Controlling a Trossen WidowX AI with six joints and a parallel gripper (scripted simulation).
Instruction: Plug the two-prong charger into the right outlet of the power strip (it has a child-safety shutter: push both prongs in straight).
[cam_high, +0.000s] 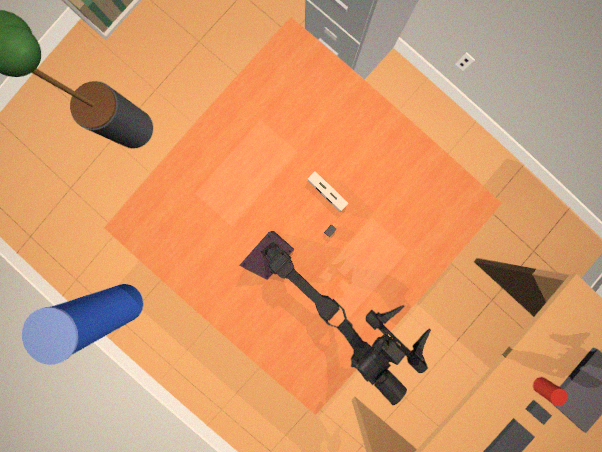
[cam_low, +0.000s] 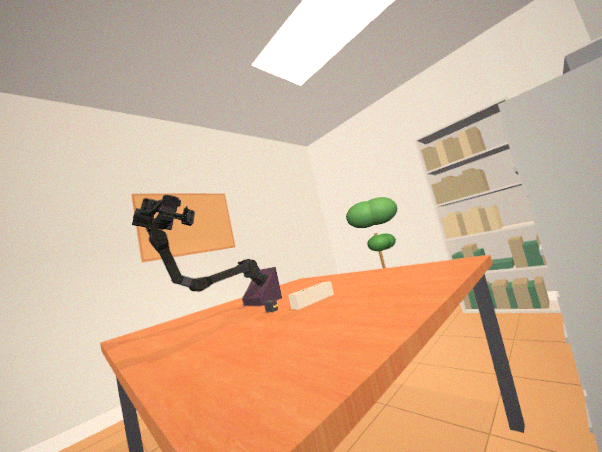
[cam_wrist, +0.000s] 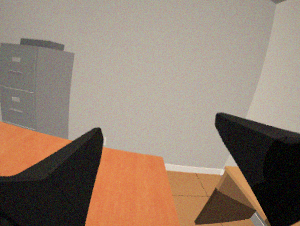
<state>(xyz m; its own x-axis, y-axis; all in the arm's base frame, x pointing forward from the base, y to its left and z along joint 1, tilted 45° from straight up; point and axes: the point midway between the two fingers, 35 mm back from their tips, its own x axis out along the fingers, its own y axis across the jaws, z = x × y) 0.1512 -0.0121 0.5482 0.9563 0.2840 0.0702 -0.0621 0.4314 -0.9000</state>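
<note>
Now: the two-prong charger 20 mm ahead of my gripper tip, 290 mm to the left of it and 450 mm below it.
</note>
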